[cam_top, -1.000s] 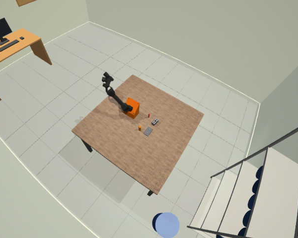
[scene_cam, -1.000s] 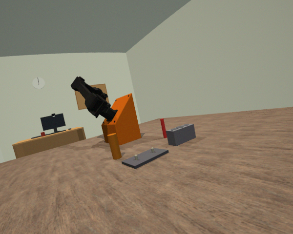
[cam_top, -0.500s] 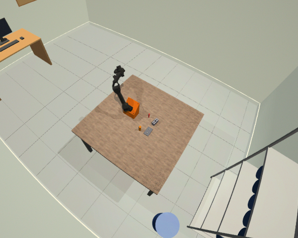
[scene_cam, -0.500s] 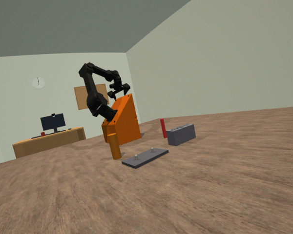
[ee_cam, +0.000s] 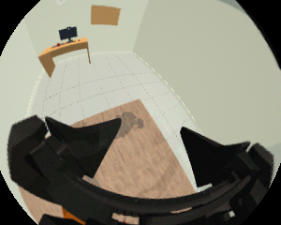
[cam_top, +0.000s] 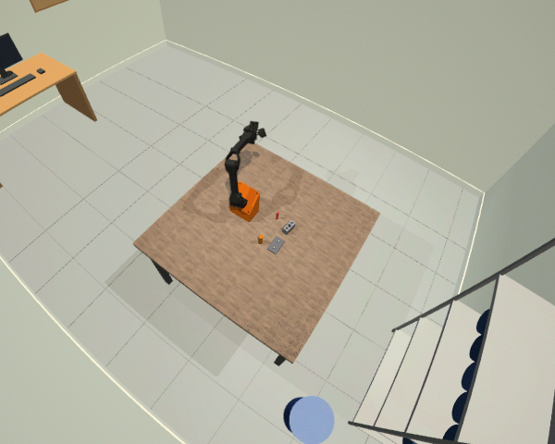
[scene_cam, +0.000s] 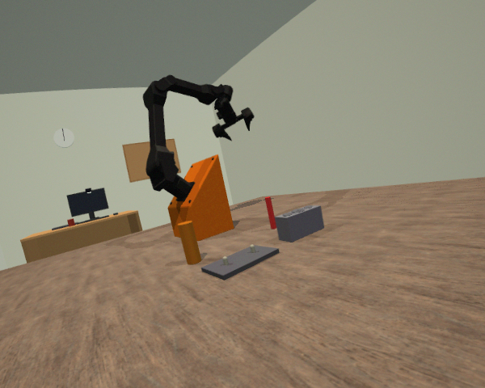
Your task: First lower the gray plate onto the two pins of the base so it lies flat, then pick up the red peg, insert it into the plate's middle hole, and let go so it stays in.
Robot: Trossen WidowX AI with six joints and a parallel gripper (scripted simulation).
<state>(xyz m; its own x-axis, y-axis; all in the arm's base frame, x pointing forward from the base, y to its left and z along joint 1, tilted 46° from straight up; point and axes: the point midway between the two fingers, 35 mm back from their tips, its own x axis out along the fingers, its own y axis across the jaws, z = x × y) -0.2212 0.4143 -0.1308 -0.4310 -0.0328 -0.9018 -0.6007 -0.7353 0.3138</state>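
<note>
Now: gripper tip 570 mm short of the gray plate, 310 mm to the left of it and 290 mm above it. From my gripper tip the other things lie so: flat base (570 mm ahead, 470 mm to the right, 320 mm below); red peg (450 mm ahead, 290 mm to the right, 290 mm below); orange cylinder (470 mm ahead, 520 mm to the right, 290 mm below).
</note>
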